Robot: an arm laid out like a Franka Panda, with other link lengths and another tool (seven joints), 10 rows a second.
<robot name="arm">
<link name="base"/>
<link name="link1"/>
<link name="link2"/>
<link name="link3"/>
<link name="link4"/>
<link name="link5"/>
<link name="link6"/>
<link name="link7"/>
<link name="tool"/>
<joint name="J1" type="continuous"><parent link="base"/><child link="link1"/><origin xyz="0 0 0.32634" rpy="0 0 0"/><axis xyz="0 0 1"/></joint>
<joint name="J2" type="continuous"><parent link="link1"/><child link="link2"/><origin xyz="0 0 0" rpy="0 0 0"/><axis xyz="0 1 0"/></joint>
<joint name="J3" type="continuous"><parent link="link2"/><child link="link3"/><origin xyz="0 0 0.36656" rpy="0 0 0"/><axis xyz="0 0 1"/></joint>
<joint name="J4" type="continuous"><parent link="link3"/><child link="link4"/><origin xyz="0.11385 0 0" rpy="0 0 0"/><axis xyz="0 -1 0"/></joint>
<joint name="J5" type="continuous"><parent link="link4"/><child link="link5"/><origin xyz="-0.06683 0 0.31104" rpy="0 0 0"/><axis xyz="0 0 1"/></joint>
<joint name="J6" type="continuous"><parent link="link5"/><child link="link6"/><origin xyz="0 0 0" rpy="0 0 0"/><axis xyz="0 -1 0"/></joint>
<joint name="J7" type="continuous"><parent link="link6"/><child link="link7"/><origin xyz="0.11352 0 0" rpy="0 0 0"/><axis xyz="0 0 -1"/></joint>
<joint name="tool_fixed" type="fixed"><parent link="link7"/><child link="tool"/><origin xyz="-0.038 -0.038 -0.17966" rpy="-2.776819 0 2.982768"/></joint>
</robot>
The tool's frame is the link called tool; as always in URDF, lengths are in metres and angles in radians. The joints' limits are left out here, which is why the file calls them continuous.
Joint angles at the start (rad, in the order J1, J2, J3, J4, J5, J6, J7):
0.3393 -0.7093 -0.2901 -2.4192 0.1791 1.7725 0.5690
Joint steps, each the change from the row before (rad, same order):
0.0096 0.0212 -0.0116 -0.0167 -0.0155 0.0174 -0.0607
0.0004 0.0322 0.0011 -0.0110 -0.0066 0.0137 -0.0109
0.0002 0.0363 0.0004 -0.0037 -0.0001 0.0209 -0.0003
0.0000 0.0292 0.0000 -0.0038 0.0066 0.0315 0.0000
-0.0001 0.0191 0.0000 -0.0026 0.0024 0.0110 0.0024
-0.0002 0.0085 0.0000 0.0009 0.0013 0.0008 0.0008
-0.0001 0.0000 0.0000 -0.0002 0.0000 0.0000 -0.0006
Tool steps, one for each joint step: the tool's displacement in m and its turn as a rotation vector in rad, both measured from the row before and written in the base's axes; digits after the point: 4 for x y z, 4 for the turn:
0.0057 -0.0044 -0.0125 -0.0153 -0.0010 0.0573
0.0060 0.0013 -0.0114 -0.0180 0.0233 0.0104
0.0087 0.0022 -0.0091 -0.0119 0.0178 -0.0053
0.0092 0.0025 -0.0070 -0.0026 0.0023 -0.0112
0.0041 0.0014 -0.0053 -0.0042 0.0112 -0.0062
0.0015 0.0006 -0.0018 -0.0016 0.0068 -0.0018
0.0000 0.0000 -0.0001 0.0000 0.0000 0.0005

